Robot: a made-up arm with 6 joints.
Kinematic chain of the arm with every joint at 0, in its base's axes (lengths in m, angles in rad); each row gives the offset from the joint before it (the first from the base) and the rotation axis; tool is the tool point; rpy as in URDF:
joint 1: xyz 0 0 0.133 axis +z
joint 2: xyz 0 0 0 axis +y
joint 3: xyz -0.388 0 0.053 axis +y
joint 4: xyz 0.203 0 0.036 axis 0.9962 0 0.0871
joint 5: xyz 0 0 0 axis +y
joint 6: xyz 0.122 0 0.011 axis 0.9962 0 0.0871
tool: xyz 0 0 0 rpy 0 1.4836 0
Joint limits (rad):
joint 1: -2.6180..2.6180
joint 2: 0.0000..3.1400
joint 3: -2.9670..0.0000
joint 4: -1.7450..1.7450
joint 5: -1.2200..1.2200
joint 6: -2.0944..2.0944
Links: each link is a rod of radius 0.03 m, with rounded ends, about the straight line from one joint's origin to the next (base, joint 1, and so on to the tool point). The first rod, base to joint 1, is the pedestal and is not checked.
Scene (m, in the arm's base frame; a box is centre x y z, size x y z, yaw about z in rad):
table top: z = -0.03
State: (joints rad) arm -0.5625 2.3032 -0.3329 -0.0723 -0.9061 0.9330
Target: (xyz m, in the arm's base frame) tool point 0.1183 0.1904 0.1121
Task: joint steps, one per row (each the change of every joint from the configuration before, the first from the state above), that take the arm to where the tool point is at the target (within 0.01 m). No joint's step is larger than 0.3 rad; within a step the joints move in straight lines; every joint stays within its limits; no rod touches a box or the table.
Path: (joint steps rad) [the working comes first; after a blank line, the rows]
Joints at the target: 0.7460 2.2802 0.0000 -0.6223 -0.9837 0.9330
Straight joint move there: clear.

1: 0.2617 -0.0046 0.0666 -0.1100 -0.0155 0.0000
2: 0.2617 -0.0046 0.0666 -0.1100 -0.0155 0.0000
3: 0.2617 -0.0046 0.0665 -0.1100 -0.0155 0.0000
4: 0.2617 -0.0046 0.0666 -0.1100 -0.0155 0.0000
5: 0.2617 -0.0046 0.0666 -0.1100 -0.0156 0.0000

